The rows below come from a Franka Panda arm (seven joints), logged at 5 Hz.
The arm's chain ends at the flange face. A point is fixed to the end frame.
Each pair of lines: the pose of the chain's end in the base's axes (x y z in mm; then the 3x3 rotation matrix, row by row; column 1 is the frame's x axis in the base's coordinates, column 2 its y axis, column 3 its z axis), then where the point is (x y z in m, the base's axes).
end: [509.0 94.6 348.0], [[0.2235 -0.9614 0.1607], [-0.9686 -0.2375 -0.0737], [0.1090 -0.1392 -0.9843]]
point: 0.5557 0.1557 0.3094
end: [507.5 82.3 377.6], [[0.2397 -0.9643 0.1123], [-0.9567 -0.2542 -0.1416], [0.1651 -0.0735 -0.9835]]
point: 0.5515 0.1409 0.3325
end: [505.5 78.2 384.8], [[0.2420 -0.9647 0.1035], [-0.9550 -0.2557 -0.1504], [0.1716 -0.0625 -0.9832]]
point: 0.5490 0.1365 0.3388
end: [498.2 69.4 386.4], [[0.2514 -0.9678 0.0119], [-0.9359 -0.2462 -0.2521], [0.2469 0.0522 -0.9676]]
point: 0.5376 0.1220 0.3308
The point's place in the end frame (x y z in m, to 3 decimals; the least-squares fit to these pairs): -0.053 -0.054 0.041
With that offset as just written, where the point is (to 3 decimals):
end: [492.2 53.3 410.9], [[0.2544 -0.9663 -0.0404], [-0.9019 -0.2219 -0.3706], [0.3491 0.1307 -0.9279]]
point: 0.529 0.098 0.347
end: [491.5 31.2 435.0], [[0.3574 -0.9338 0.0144], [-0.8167 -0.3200 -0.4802], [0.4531 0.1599 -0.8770]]
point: 0.524 0.072 0.366
